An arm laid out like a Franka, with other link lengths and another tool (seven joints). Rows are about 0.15 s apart.
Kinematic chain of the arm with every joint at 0, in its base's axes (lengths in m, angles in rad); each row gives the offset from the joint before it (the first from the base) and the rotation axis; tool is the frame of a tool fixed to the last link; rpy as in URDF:
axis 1: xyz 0 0 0.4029 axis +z
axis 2: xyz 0 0 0 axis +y
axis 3: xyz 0 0 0.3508 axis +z
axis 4: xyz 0.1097 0 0 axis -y
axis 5: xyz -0.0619 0 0.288 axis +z
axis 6: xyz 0 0 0 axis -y
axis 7: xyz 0.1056 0 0 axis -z
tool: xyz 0.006 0.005 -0.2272 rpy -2.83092 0 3.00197
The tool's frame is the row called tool.
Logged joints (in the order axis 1, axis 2, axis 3, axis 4, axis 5, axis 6, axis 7), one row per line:
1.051, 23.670, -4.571, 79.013, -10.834, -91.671, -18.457
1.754, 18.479, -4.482, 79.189, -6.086, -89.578, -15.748
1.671, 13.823, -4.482, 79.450, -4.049, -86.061, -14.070
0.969, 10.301, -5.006, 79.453, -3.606, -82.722, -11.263
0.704, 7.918, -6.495, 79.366, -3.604, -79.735, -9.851
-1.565, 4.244, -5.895, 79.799, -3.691, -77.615, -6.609
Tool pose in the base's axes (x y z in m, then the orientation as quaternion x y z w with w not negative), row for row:
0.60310, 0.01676, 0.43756, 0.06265, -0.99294, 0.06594, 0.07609
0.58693, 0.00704, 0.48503, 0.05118, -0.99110, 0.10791, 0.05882
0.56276, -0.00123, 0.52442, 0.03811, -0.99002, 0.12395, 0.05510
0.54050, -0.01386, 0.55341, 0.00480, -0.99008, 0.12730, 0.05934
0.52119, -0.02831, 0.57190, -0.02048, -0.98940, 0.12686, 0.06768
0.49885, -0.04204, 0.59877, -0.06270, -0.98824, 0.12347, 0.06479
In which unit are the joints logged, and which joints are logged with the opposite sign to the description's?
The joints are logged in degrees. Opposite sign: axis 4, axis 5, axis 6.
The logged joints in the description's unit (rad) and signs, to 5 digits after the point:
0.01834, 0.41312, -0.07978, -1.37904, 0.18909, 1.59996, -0.32214
0.03061, 0.32252, -0.07823, -1.38211, 0.10622, 1.56343, -0.27485
0.02916, 0.24126, -0.07823, -1.38666, 0.07067, 1.50205, -0.24557
0.01691, 0.17979, -0.08737, -1.38672, 0.06294, 1.44377, -0.19658
0.01229, 0.13820, -0.11336, -1.38520, 0.06290, 1.39164, -0.17193
-0.02731, 0.07407, -0.10289, -1.39276, 0.06442, 1.35464, -0.11535

